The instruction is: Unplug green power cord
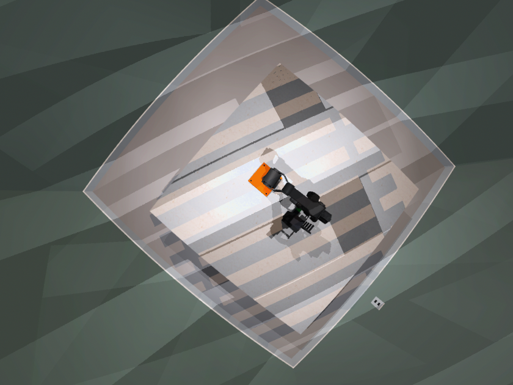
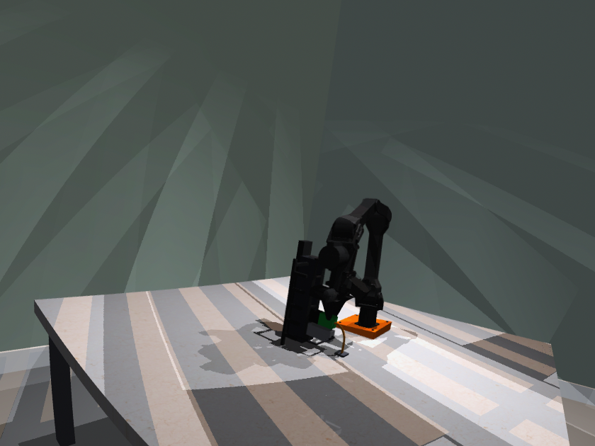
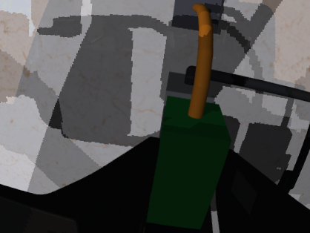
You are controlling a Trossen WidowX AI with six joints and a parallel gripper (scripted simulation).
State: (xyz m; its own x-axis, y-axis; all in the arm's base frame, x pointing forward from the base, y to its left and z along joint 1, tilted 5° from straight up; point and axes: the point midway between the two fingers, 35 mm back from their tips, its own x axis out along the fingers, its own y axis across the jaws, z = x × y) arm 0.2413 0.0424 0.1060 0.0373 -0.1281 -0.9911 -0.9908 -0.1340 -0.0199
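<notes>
The green plug is 30 mm to the right of my gripper tip and 10 mm ahead of it.
</notes>
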